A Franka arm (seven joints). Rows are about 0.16 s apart.
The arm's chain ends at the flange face. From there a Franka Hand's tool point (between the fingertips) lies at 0.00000 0.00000 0.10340 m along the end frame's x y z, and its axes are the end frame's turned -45 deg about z.
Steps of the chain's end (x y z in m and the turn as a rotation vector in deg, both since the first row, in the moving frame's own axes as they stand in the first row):
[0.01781 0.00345 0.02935 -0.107 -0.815 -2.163]
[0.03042 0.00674 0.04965 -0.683 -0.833 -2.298]
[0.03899 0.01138 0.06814 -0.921 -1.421 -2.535]
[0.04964 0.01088 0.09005 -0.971 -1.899 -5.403]
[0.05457 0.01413 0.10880 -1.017 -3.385 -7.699]
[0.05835 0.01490 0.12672 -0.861 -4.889 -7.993]
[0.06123 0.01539 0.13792 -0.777 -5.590 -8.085]
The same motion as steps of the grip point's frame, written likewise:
[0.00896 0.01415 0.02934 0.501 -0.652 -2.163]
[0.01481 0.02612 0.04963 0.106 -1.072 -2.298]
[0.01652 0.03505 0.06809 0.354 -1.656 -2.535]
[0.02370 0.04178 0.08998 0.656 -2.029 -5.403]
[0.02280 0.04594 0.10860 1.674 -3.113 -7.699]
[0.02306 0.04719 0.12633 2.848 -4.066 -7.993]
[0.02390 0.04864 0.13742 3.403 -4.502 -8.085]

